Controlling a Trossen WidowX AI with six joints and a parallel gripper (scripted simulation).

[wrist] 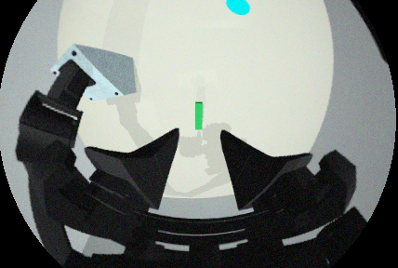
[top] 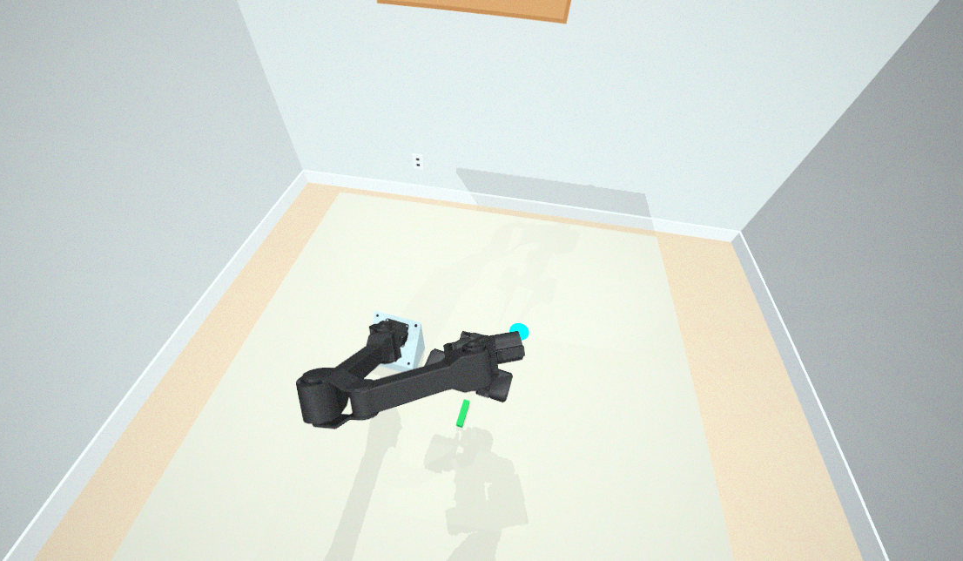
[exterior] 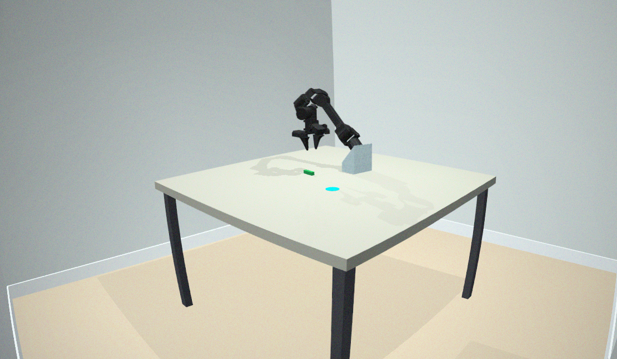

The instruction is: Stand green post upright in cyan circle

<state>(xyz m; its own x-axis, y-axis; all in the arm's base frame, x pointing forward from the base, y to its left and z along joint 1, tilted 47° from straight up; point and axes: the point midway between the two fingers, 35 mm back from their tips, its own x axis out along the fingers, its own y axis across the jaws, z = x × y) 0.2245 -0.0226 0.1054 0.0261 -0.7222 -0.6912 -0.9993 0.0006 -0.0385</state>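
Right now my gripper tip is 12 cm above the green post and 2 cm to the left of it. Also, from my gripper tip: cyan circle (26 cm to the left, 12 cm below, 9 cm ahead).
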